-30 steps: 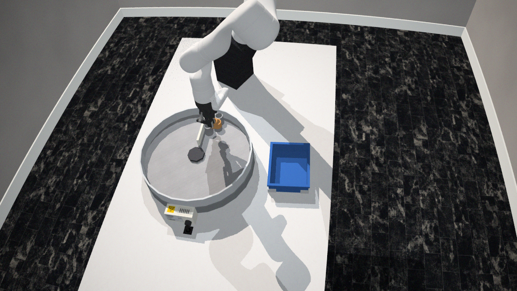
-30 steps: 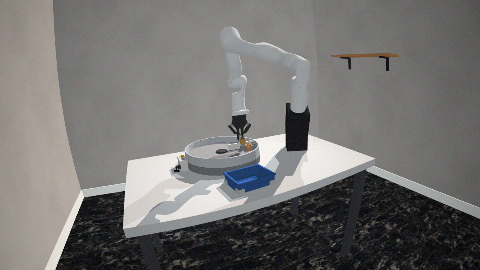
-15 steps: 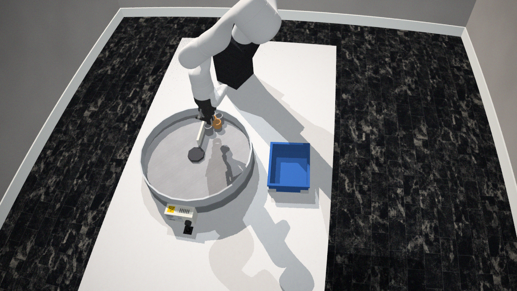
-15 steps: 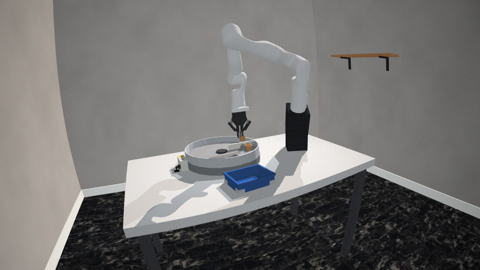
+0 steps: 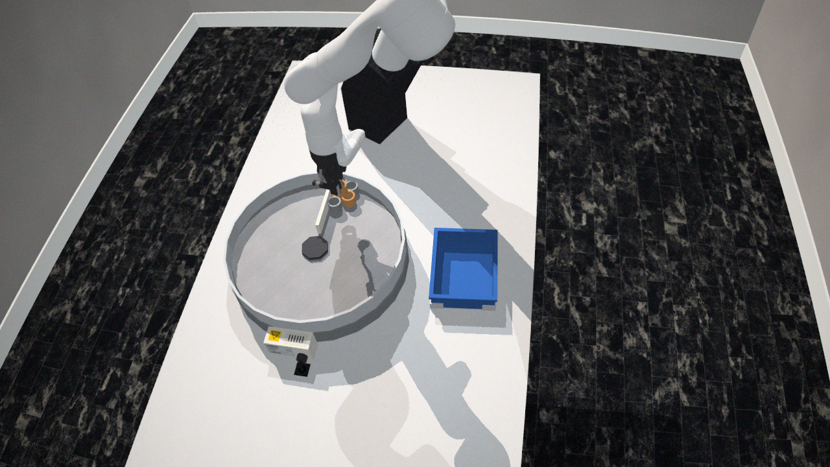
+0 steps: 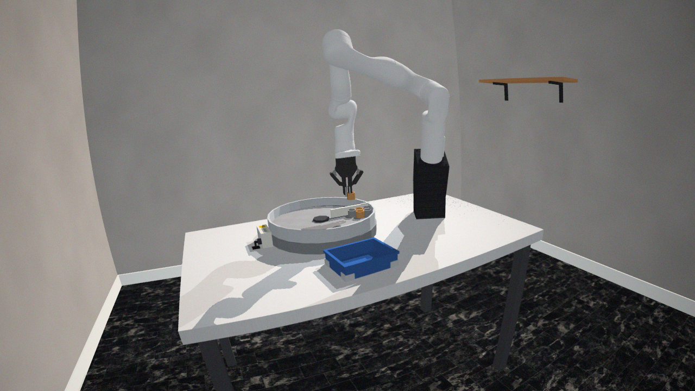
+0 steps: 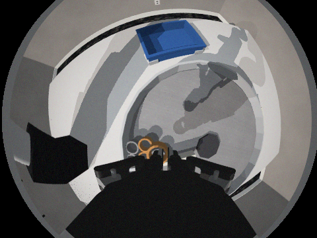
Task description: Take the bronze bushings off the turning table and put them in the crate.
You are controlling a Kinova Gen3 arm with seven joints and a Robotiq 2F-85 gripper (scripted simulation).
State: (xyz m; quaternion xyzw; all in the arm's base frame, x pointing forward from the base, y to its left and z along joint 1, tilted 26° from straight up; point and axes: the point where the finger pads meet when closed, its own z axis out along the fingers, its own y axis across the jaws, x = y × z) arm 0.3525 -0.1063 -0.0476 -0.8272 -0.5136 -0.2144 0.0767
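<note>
The blue crate lies 140 mm ahead of my hand, 280 mm to the left of it and 140 mm below it. Round my hand: grey turning table: 90 mm ahead, 60 mm to the right, 110 mm below.
</note>
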